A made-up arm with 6 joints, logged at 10 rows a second.
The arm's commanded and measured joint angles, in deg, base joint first. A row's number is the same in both.
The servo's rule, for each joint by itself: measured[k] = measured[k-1] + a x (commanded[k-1-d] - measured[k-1]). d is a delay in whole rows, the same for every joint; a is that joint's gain. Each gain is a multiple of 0.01, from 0.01 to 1. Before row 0 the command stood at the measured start. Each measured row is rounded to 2 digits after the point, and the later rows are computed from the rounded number. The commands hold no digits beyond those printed.
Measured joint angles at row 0:
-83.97 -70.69 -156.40 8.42 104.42 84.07
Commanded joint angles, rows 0 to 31:
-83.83 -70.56 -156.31 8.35 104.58 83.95
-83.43 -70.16 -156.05 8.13 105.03 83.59
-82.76 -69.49 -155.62 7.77 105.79 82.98
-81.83 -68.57 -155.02 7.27 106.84 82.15
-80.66 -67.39 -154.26 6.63 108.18 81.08
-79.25 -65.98 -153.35 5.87 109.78 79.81
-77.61 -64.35 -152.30 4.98 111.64 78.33
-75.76 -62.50 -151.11 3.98 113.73 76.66
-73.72 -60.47 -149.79 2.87 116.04 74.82
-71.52 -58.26 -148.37 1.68 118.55 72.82
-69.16 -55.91 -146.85 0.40 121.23 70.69
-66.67 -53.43 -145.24 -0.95 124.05 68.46
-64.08 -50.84 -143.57 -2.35 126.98 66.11
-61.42 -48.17 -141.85 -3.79 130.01 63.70
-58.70 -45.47 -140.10 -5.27 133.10 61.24
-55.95 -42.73 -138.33 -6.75 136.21 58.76
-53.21 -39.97 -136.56 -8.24 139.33 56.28
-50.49 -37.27 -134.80 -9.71 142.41 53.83
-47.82 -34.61 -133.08 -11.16 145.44 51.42
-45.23 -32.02 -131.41 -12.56 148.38 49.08
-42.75 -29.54 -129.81 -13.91 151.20 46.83
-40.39 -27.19 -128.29 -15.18 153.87 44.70
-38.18 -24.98 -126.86 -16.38 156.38 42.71
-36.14 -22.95 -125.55 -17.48 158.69 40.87
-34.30 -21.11 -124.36 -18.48 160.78 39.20
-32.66 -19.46 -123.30 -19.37 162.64 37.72
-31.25 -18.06 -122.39 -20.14 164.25 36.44
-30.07 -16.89 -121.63 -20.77 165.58 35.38
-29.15 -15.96 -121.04 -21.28 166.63 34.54
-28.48 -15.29 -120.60 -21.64 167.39 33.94
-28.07 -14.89 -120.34 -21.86 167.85 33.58
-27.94 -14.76 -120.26 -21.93 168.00 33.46
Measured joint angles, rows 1 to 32:
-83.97 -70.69 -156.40 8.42 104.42 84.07
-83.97 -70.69 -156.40 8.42 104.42 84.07
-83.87 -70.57 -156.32 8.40 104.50 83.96
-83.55 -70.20 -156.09 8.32 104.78 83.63
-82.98 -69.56 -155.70 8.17 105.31 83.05
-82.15 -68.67 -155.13 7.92 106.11 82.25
-81.08 -67.52 -154.40 7.56 107.19 81.21
-79.76 -66.13 -153.52 7.09 108.54 79.96
-78.21 -64.53 -152.50 6.50 110.15 78.51
-76.45 -62.70 -151.33 5.79 112.01 76.86
-74.48 -60.69 -150.04 4.97 114.11 75.04
-72.35 -58.50 -148.64 4.05 116.42 73.06
-70.05 -56.17 -147.14 3.03 118.92 70.95
-67.62 -53.70 -145.54 1.92 121.59 68.73
-65.07 -51.13 -143.89 0.72 124.39 66.40
-62.44 -48.47 -142.18 -0.54 127.31 64.00
-59.75 -45.77 -140.43 -1.86 130.32 61.54
-57.01 -43.03 -138.67 -3.23 133.38 59.07
-54.27 -40.28 -136.90 -4.63 136.47 56.59
-51.55 -37.57 -135.14 -6.05 139.56 54.13
-48.86 -34.91 -133.41 -7.48 142.62 51.72
-46.25 -32.31 -131.73 -8.90 145.62 49.37
-43.73 -29.82 -130.12 -10.30 148.52 47.11
-41.33 -27.45 -128.58 -11.67 151.30 44.97
-39.06 -25.23 -127.14 -12.99 153.94 42.96
-36.96 -23.18 -125.80 -14.25 156.41 41.10
-35.04 -21.32 -124.59 -15.43 158.68 39.41
-33.33 -19.65 -123.51 -16.53 160.74 37.91
-31.83 -18.22 -122.57 -17.54 162.57 36.60
-30.56 -17.02 -121.78 -18.44 164.14 35.51
-29.54 -16.07 -121.16 -19.24 165.43 34.65
-28.78 -15.37 -120.69 -19.91 166.45 34.02
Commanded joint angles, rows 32 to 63:
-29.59 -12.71 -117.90 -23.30 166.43 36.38
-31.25 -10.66 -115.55 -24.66 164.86 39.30
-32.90 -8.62 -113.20 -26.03 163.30 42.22
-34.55 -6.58 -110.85 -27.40 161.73 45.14
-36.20 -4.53 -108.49 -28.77 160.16 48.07
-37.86 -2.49 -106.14 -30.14 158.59 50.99
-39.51 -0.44 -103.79 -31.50 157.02 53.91
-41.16 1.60 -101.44 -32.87 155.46 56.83
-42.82 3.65 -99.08 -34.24 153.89 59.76
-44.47 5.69 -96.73 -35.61 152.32 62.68
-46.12 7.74 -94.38 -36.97 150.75 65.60
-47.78 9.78 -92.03 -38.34 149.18 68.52
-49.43 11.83 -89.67 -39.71 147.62 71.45
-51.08 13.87 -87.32 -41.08 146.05 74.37
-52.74 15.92 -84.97 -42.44 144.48 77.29
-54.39 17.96 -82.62 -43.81 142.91 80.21
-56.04 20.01 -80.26 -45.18 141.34 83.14
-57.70 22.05 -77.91 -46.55 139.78 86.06
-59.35 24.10 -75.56 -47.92 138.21 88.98
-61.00 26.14 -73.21 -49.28 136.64 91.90
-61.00 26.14 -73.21 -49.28 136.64 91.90
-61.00 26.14 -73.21 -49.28 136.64 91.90
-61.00 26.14 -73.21 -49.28 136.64 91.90
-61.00 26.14 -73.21 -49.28 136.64 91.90
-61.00 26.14 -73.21 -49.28 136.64 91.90
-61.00 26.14 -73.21 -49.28 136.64 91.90
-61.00 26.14 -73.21 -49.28 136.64 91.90
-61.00 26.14 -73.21 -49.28 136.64 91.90
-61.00 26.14 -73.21 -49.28 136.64 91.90
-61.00 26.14 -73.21 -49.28 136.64 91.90
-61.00 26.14 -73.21 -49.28 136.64 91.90
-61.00 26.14 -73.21 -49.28 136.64 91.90
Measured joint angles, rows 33 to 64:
-28.27 -14.94 -120.40 -20.46 167.18 33.63
-28.03 -14.78 -120.28 -20.87 167.61 33.48
-29.15 -12.92 -118.28 -21.55 167.00 36.06
-30.66 -10.89 -115.99 -22.42 165.89 38.94
-32.27 -8.85 -113.65 -23.43 164.54 41.86
-33.91 -6.81 -111.30 -24.54 163.08 44.78
-35.56 -4.76 -108.94 -25.72 161.56 47.71
-37.22 -2.72 -106.59 -26.96 160.02 50.63
-38.87 -0.67 -104.24 -28.23 158.46 53.55
-40.52 1.37 -101.89 -29.53 156.90 56.47
-42.18 3.42 -99.53 -30.85 155.33 59.40
-43.83 5.46 -97.18 -32.18 153.76 62.32
-45.48 7.51 -94.83 -33.52 152.19 65.24
-47.14 9.55 -92.48 -34.87 150.62 68.16
-48.79 11.60 -90.12 -36.23 149.06 71.09
-50.44 13.64 -87.77 -37.59 147.49 74.01
-52.10 15.69 -85.42 -38.95 145.92 76.93
-53.75 17.73 -83.07 -40.31 144.35 79.85
-55.40 19.78 -80.71 -41.67 142.78 82.78
-57.06 21.82 -78.36 -43.04 141.22 85.70
-58.71 23.87 -76.01 -44.41 139.65 88.62
-60.36 25.91 -73.66 -45.77 138.08 91.54
-60.82 26.12 -73.28 -46.75 137.33 91.86
-60.95 26.14 -73.22 -47.46 136.97 91.90
-60.99 26.14 -73.21 -47.97 136.80 91.90
-61.00 26.14 -73.21 -48.34 136.72 91.90
-61.00 26.14 -73.21 -48.60 136.68 91.90
-61.00 26.14 -73.21 -48.79 136.66 91.90
-61.00 26.14 -73.21 -48.93 136.65 91.90
-61.00 26.14 -73.21 -49.03 136.64 91.90
-61.00 26.14 -73.21 -49.10 136.64 91.90
-61.00 26.14 -73.21 -49.15 136.64 91.90

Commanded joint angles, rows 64 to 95:
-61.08 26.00 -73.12 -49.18 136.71 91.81
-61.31 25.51 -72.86 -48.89 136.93 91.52
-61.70 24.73 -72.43 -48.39 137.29 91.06
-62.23 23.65 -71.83 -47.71 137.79 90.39
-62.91 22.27 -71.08 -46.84 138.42 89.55
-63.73 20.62 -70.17 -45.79 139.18 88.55
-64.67 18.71 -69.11 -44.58 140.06 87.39
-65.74 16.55 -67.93 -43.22 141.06 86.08
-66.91 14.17 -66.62 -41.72 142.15 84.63
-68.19 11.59 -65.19 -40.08 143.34 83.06
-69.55 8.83 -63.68 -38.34 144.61 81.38
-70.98 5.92 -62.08 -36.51 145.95 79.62
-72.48 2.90 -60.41 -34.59 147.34 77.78
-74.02 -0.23 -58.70 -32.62 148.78 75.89
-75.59 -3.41 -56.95 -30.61 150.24 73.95
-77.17 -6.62 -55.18 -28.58 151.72 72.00
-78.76 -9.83 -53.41 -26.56 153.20 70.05
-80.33 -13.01 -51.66 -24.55 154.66 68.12
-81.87 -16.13 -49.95 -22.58 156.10 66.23
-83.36 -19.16 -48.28 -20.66 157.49 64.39
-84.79 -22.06 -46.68 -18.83 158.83 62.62
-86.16 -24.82 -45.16 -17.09 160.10 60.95
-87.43 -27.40 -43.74 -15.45 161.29 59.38
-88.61 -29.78 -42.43 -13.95 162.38 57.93
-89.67 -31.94 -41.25 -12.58 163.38 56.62
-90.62 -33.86 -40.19 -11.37 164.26 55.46
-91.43 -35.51 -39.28 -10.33 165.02 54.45
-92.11 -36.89 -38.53 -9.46 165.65 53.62
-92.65 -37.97 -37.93 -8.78 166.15 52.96
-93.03 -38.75 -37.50 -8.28 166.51 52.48
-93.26 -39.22 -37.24 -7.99 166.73 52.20
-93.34 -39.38 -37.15 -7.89 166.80 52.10
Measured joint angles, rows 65 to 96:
-61.00 26.14 -73.21 -49.19 136.64 91.90
-61.00 26.14 -73.21 -49.22 136.64 91.90
-61.06 26.01 -73.13 -49.21 136.68 91.82
-61.24 25.56 -72.90 -49.12 136.81 91.55
-61.57 24.81 -72.51 -48.92 137.06 91.11
-62.05 23.77 -71.94 -48.58 137.44 90.47
-62.67 22.42 -71.22 -48.09 137.95 89.65
-63.43 20.80 -70.34 -47.45 138.59 88.67
-64.32 18.92 -69.31 -46.65 139.35 87.53
-65.34 16.79 -68.15 -45.69 140.24 86.24
-66.47 14.43 -66.86 -44.58 141.23 84.81
-67.71 11.87 -65.46 -43.32 142.33 83.25
-69.03 9.13 -63.96 -41.93 143.52 81.59
-70.43 6.24 -62.38 -40.41 144.78 79.84
-71.91 3.23 -60.73 -38.78 146.11 78.01
-73.43 0.12 -59.02 -37.06 147.50 76.12
-74.99 -3.06 -57.28 -35.25 148.92 74.19
-76.56 -6.26 -55.52 -33.38 150.38 72.24
-78.14 -9.47 -53.75 -31.47 151.85 70.29
-79.72 -12.66 -51.99 -29.53 153.31 68.36
-81.27 -15.78 -50.28 -27.58 154.76 66.46
-82.77 -18.82 -48.60 -25.64 156.18 64.62
-84.22 -21.74 -46.99 -23.73 157.56 62.84
-85.62 -24.51 -45.45 -21.87 158.88 61.16
-86.92 -27.11 -44.01 -20.07 160.13 59.58
-88.14 -29.51 -42.68 -18.36 161.30 58.11
-89.24 -31.70 -41.48 -16.74 162.38 56.78
-90.23 -33.64 -40.40 -15.24 163.36 55.61
-91.09 -35.32 -39.46 -13.87 164.22 54.58
-91.82 -36.73 -38.68 -12.64 164.96 53.73
-92.42 -37.85 -38.05 -11.56 165.58 53.04
-92.86 -38.66 -37.59 -10.64 166.06 52.54

